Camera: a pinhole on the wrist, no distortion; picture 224 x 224 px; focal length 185.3 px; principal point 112.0 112.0 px. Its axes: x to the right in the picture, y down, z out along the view. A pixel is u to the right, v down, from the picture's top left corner.
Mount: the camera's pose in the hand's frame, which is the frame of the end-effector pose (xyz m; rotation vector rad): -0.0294 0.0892 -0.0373 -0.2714 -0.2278 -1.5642
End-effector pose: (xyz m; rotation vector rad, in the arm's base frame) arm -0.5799 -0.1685 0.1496 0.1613 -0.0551 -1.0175
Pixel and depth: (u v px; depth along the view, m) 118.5 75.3 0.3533
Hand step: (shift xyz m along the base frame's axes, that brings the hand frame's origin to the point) 0.0752 0.1400 0.3326
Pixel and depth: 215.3 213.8 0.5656
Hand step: 0.0527 -0.3353 0.5677
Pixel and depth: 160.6 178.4 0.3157
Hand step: 0.1048 -0.0541 0.2961
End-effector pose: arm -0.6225 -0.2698 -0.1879 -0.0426 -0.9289 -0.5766
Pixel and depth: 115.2 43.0 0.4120
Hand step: -0.2428 0.3575 0.1327
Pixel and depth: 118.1 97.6 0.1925
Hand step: -0.0580 0.1802 0.0901
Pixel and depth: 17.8 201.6 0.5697
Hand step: 0.0812 0.4512 0.5606
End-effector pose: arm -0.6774 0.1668 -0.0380 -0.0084 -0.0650 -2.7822
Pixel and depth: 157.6 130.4 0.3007
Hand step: 0.0306 -0.0957 0.2754
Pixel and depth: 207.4 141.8 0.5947
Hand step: -0.0844 0.0159 0.6203
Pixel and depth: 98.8 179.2 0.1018
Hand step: 0.0348 -0.1202 0.0619
